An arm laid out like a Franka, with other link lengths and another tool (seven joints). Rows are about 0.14 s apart.
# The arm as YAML. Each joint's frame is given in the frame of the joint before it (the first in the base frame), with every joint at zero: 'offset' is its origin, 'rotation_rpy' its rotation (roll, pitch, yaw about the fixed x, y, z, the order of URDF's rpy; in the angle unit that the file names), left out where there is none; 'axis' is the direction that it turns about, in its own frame. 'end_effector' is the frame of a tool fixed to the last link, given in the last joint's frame.
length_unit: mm
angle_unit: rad
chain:
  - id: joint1
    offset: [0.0, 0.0, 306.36]
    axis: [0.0, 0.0, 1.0]
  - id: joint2
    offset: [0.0, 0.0, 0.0]
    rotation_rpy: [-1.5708, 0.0, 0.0]
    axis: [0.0, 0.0, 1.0]
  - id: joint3
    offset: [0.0, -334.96, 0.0]
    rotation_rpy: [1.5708, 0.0, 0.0]
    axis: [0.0, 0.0, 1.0]
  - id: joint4
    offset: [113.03, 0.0, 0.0]
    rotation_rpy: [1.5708, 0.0, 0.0]
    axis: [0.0, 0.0, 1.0]
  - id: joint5
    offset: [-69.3, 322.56, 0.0]
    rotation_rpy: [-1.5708, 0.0, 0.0]
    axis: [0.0, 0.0, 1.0]
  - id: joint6
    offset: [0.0, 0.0, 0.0]
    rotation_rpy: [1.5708, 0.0, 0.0]
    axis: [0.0, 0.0, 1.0]
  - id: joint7
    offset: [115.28, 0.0, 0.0]
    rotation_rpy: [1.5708, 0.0, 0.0]
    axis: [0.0, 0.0, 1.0]
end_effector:
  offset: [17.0, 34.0, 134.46]
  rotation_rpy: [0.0, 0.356, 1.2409]
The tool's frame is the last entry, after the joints.
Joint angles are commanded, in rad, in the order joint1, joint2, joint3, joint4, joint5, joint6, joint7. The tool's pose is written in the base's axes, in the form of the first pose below.
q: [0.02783 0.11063 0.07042 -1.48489 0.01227 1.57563 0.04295]
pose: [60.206 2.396 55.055 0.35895 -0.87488 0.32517 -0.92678 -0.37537 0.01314]
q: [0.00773 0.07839 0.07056 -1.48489 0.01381 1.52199 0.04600]
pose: [58.682 1.159 56.288 0.34656 -0.88176 0.31999 -0.93430 -0.35486 0.03401]
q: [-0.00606 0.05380 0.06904 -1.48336 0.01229 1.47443 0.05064]
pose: [57.376 0.206 57.202 0.33641 -0.88668 0.31723 -0.93996 -0.33670 0.05572]
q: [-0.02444 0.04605 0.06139 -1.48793 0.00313 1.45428 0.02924]
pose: [56.915 -1.379 57.225 0.33740 -0.88530 0.32001 -0.94049 -0.33161 0.07420]
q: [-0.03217 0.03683 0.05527 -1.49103 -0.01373 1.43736 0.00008]
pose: [56.482 -2.359 57.459 0.35356 -0.87526 0.33002 -0.93474 -0.34394 0.08923]
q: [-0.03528 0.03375 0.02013 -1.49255 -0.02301 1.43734 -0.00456]
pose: [56.272 -4.610 57.600 0.32316 -0.88336 0.33948 -0.94601 -0.31103 0.09120]
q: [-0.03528 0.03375 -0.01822 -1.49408 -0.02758 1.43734 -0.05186]
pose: [56.204 -6.721 57.538 0.33165 -0.88003 0.33992 -0.94306 -0.31898 0.09430]
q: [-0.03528 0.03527 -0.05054 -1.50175 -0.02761 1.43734 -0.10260]
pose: [56.123 -8.417 57.102 0.35108 -0.87529 0.33258 -0.93608 -0.33649 0.10257]
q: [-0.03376 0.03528 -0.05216 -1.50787 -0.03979 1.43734 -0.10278]
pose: [56.065 -8.600 56.877 0.35322 -0.87148 0.34023 -0.93541 -0.33495 0.11317]
